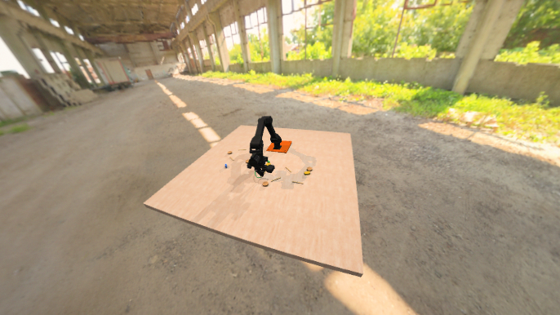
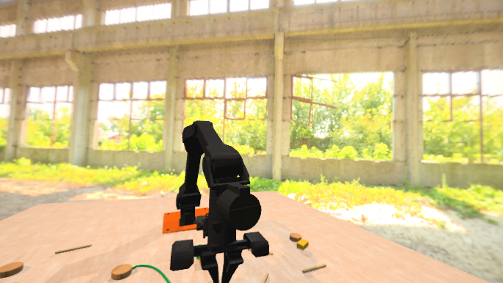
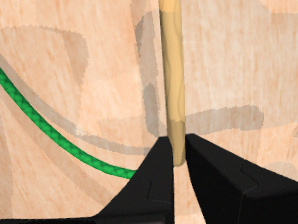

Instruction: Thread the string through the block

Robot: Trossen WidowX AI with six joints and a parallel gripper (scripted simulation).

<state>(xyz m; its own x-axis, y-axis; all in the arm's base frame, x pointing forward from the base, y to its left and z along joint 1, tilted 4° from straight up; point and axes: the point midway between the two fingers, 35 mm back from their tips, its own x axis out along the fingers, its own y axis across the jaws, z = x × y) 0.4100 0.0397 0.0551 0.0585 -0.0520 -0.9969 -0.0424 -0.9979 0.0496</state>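
Right now the small green block is 16 cm behind my gripper tip and 2 cm to the right of it. Also, from my gripper tip: small blue piece: 34 cm to the right, 4 cm behind, 1 cm below; then thin wooden stick: 1 cm behind.
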